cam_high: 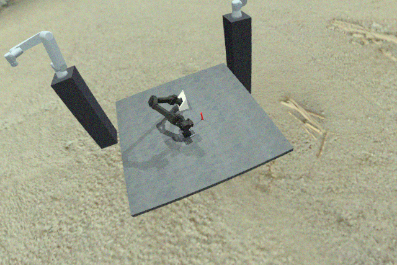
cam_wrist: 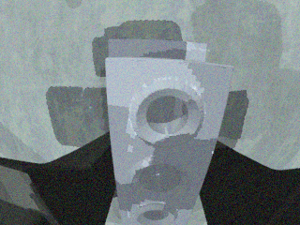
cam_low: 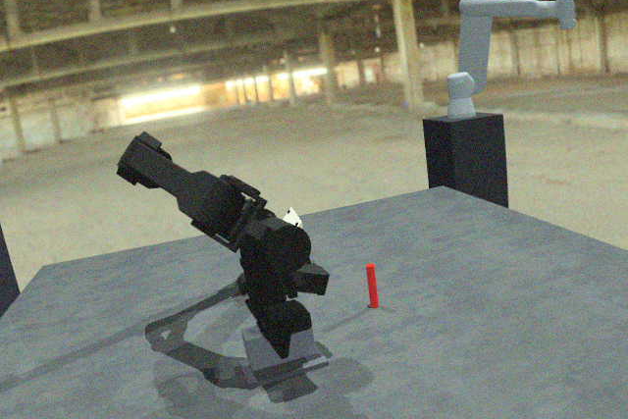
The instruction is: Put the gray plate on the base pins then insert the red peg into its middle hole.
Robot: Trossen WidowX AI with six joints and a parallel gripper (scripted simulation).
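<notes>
The base lies 20 mm below my gripper tip. From my gripper tip the other things lie so: gray plate: 30 mm above; then red peg: 120 mm behind, 190 mm to the left, 10 mm above.
</notes>
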